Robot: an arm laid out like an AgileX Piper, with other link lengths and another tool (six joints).
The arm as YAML. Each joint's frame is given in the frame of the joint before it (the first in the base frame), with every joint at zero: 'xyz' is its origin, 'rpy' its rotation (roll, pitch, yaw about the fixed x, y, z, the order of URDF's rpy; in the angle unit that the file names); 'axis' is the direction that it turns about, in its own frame. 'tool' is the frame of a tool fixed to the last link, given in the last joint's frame.
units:
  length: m
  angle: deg
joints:
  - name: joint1
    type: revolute
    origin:
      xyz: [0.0, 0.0, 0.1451]
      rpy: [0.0, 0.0, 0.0]
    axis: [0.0, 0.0, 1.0]
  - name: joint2
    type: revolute
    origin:
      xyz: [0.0, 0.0, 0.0]
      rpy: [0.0, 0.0, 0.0]
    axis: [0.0, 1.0, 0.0]
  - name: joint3
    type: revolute
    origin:
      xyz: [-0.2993, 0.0, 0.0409]
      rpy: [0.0, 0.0, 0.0]
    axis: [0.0, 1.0, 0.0]
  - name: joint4
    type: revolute
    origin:
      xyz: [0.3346, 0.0, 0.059]
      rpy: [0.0, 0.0, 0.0]
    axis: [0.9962, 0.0, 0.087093]
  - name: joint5
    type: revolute
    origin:
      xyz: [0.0, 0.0, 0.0]
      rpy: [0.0, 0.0, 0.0]
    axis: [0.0, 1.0, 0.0]
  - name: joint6
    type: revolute
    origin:
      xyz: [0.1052, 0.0, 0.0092]
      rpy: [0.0, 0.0, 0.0]
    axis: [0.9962, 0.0, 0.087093]
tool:
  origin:
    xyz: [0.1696, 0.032, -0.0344]
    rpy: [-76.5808, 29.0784, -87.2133]
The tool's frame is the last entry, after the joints.
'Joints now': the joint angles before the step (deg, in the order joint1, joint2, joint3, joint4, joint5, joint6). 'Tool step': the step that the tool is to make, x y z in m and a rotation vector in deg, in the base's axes. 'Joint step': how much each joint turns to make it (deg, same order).
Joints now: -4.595 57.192 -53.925 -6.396 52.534 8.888
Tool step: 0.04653 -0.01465 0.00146 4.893 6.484 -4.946
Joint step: -3.815 15.073 -13.593 3.581 5.593 0.925
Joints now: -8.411 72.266 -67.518 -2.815 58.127 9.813
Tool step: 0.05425 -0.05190 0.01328 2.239 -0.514 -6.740
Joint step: -6.741 11.535 -12.800 2.295 1.219 0.000
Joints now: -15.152 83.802 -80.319 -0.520 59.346 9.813
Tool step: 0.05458 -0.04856 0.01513 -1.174 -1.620 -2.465
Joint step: -3.508 11.349 -14.654 0.034 1.404 -1.257
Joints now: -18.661 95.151 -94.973 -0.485 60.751 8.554
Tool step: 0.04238 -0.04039 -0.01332 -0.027 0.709 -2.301
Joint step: -2.378 11.286 -12.501 -0.193 1.872 -0.137
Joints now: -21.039 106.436 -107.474 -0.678 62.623 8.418
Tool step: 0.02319 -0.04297 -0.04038 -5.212 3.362 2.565
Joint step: -1.117 9.029 -6.894 -3.545 -1.103 -4.696
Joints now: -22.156 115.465 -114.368 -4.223 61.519 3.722
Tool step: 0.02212 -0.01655 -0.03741 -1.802 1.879 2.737
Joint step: -0.132 7.220 -5.152 -0.621 -1.242 -3.314
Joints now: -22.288 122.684 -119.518 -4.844 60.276 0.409
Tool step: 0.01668 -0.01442 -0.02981 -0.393 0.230 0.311
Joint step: -0.571 5.235 -3.408 -0.001 -1.834 -0.856
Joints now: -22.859 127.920 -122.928 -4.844 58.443 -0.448
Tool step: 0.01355 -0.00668 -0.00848 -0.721 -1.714 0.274
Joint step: -0.143 1.758 -0.890 0.122 -2.753 -0.224
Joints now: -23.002 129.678 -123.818 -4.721 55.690 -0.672
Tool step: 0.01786 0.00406 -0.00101 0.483 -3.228 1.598
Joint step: 0.000 0.781 -0.108 2.713 -3.546 -1.766
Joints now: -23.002 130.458 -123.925 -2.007 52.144 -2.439
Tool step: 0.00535 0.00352 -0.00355 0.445 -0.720 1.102
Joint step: 0.000 0.493 0.002 1.528 -1.007 -1.405
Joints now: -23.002 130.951 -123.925 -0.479 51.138 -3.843
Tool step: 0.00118 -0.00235 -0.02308 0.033 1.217 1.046
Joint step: -0.194 2.060 0.003 0.479 -0.935 -1.564
